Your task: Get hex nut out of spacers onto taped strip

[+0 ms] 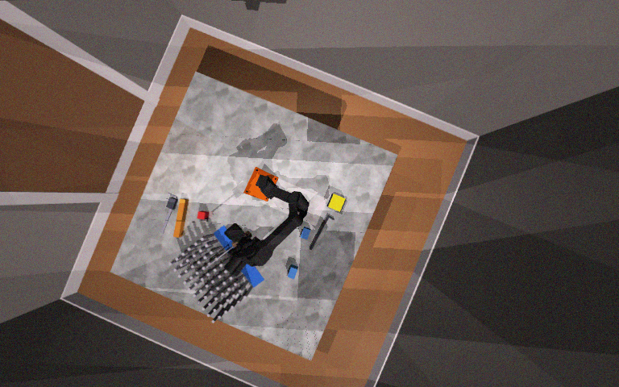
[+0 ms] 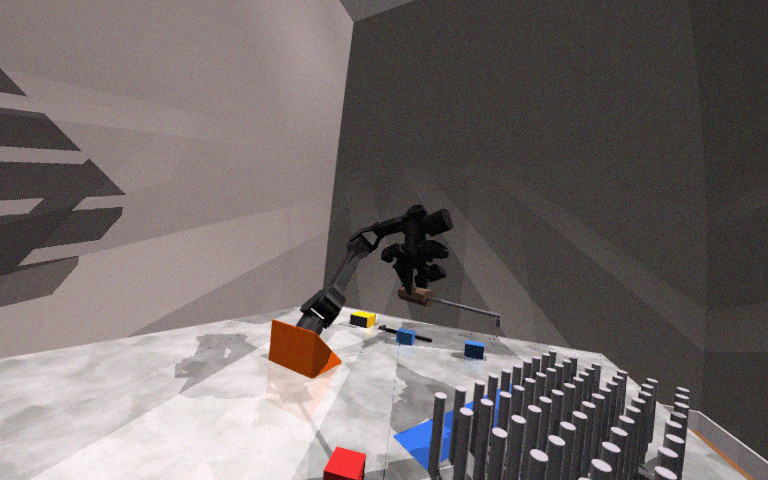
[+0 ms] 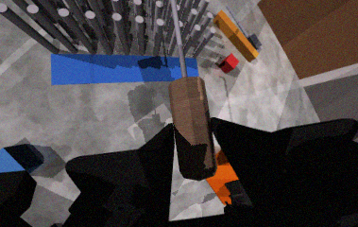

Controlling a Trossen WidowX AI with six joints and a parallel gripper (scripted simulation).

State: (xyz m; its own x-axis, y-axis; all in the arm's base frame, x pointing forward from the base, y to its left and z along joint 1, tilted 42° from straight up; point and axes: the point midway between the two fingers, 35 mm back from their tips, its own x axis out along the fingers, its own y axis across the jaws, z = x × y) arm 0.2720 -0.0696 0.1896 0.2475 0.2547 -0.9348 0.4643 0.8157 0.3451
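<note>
Now: the blue taped strip 17 cm ahead of my gripper tip, 3 cm to the right of it and 21 cm below it. Also, from my gripper tip: wooden-handled tool (9 cm ahead, 5 cm to the right); orange bar (10 cm ahead, 43 cm to the right, 19 cm below); red cube (3 cm ahead, 31 cm to the right, 19 cm below).
</note>
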